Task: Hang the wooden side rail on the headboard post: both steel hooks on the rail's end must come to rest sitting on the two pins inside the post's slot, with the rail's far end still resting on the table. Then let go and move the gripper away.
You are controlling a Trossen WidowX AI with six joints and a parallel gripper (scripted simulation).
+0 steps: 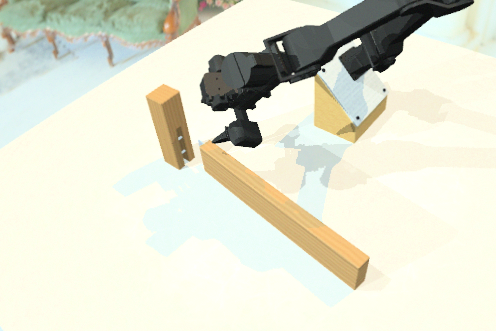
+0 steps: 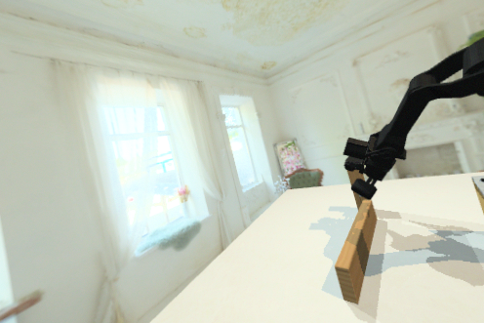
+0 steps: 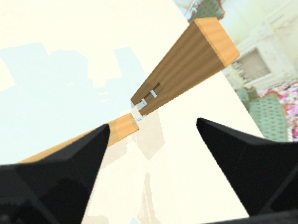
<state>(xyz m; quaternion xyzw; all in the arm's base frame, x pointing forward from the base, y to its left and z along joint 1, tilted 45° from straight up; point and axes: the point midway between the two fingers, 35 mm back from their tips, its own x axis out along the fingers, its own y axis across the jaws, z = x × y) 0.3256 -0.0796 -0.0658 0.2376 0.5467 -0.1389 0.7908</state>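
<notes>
Right now the headboard post is 8 cm to the right of my gripper tip, 4 cm below it and 3 cm ahead of it.
</notes>
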